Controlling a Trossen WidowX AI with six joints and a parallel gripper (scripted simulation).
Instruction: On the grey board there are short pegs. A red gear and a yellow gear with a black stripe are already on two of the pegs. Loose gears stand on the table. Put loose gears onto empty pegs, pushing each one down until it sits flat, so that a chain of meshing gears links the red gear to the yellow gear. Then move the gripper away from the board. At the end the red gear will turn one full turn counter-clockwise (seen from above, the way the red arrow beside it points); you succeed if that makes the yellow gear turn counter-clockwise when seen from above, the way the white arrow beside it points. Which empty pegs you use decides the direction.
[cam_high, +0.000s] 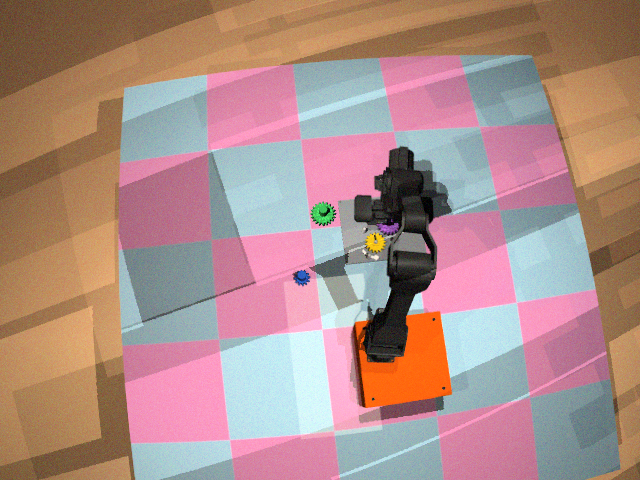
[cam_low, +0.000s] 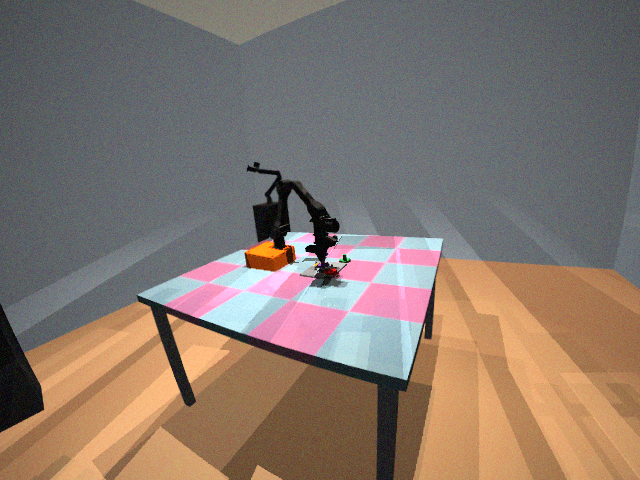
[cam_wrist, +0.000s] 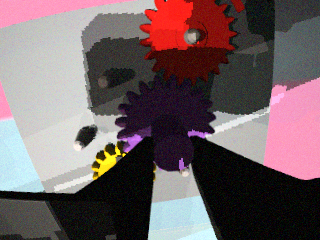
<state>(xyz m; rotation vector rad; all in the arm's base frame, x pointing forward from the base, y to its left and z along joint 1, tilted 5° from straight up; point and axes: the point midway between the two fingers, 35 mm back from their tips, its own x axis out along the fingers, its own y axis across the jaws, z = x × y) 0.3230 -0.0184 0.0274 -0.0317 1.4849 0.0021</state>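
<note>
Right now my gripper tip is 5 cm past the yellow gear, 4 cm above it and 3 cm to the right of it. From my gripper tip the other things lie so: green gear: 17 cm to the left, 4 cm below, 3 cm ahead; small blue gear: 21 cm to the left, 14 cm behind, 4 cm below; purple gear: 1 cm below.
</note>
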